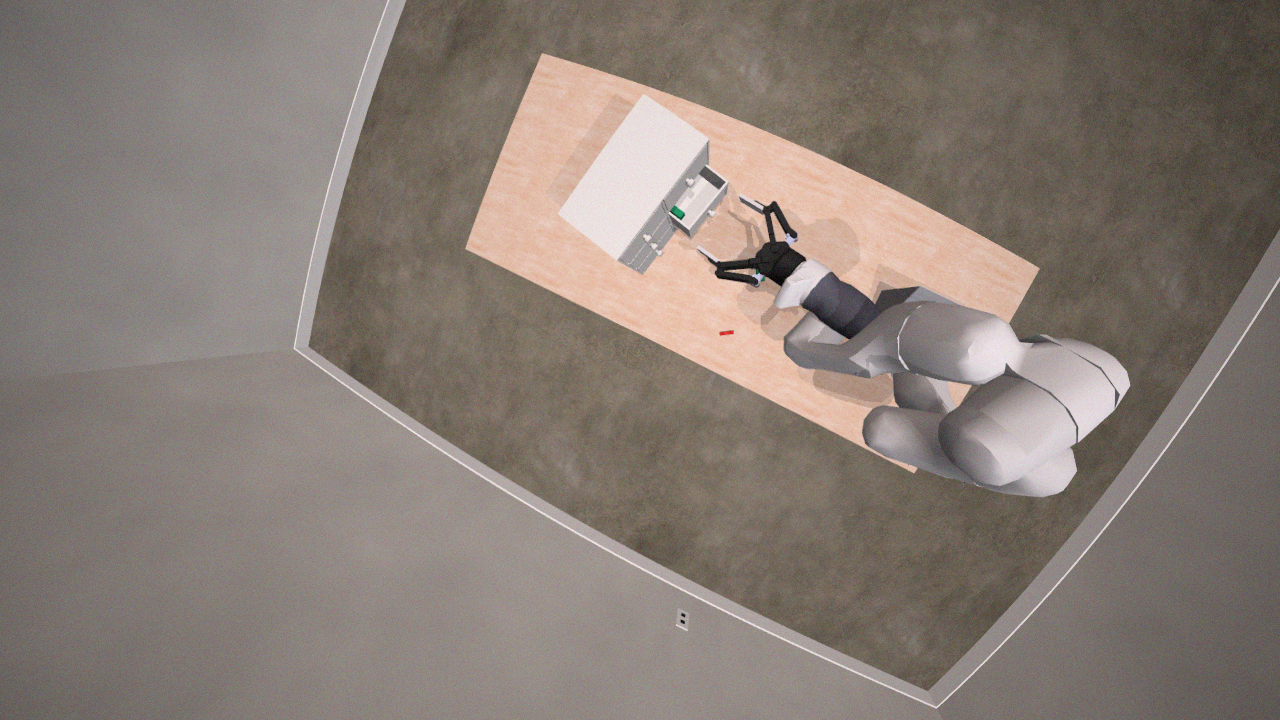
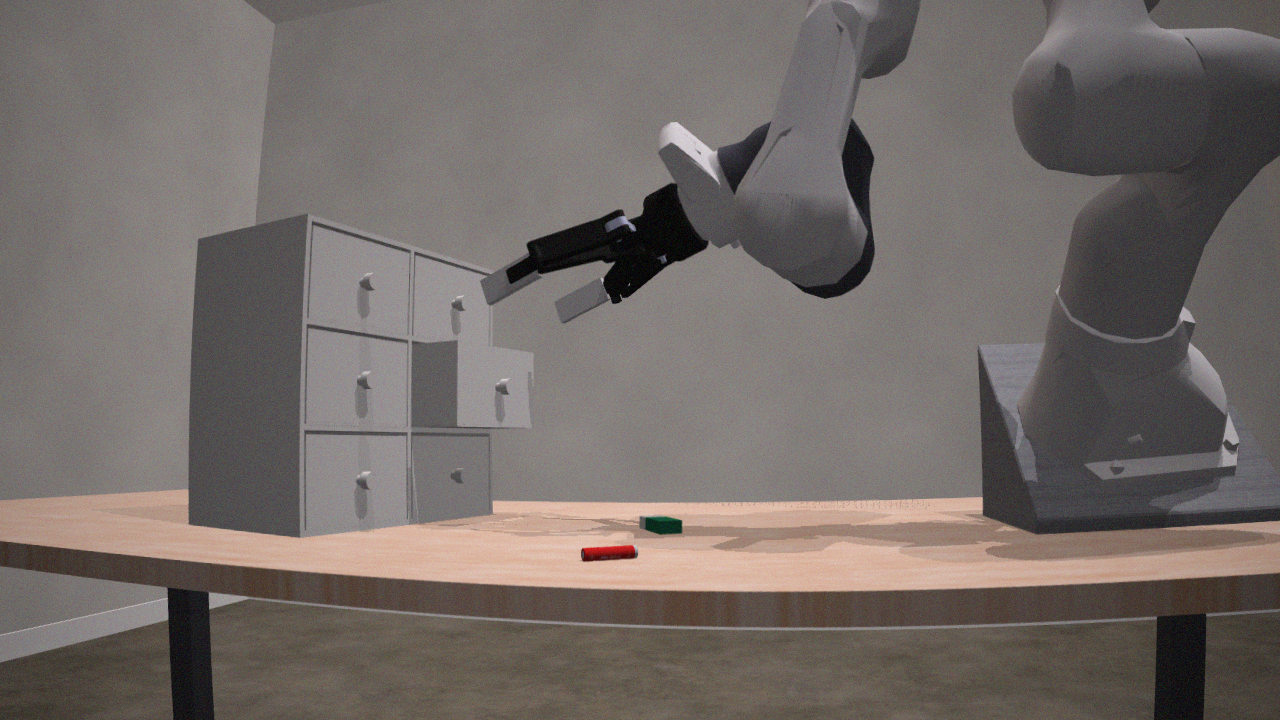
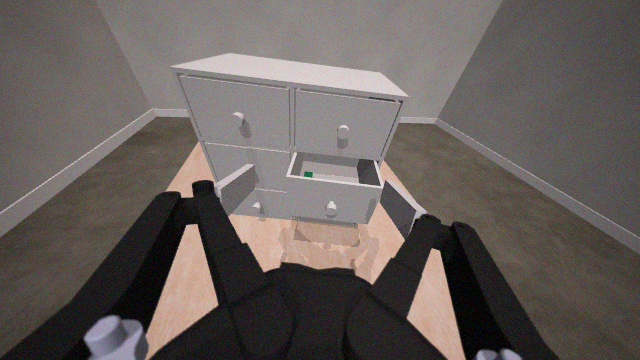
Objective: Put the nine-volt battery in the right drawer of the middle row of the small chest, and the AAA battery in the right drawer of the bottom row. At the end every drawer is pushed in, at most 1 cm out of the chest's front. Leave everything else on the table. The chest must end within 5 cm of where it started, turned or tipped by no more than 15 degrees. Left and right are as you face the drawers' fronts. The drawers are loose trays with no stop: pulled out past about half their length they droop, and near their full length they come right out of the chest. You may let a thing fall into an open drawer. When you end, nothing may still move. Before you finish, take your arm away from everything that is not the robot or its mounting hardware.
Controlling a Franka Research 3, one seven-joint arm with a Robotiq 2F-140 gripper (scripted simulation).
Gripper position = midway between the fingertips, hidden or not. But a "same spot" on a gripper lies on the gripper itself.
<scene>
my gripper: image 1; image 2; image 3 319,184
grey chest: image 1; image 2 247,385; image 3
same spot on grey chest: (image 3: 293,74) = (image 1: 642,189)
same spot on my gripper: (image 2: 572,244) = (image 1: 734,280)
</scene>
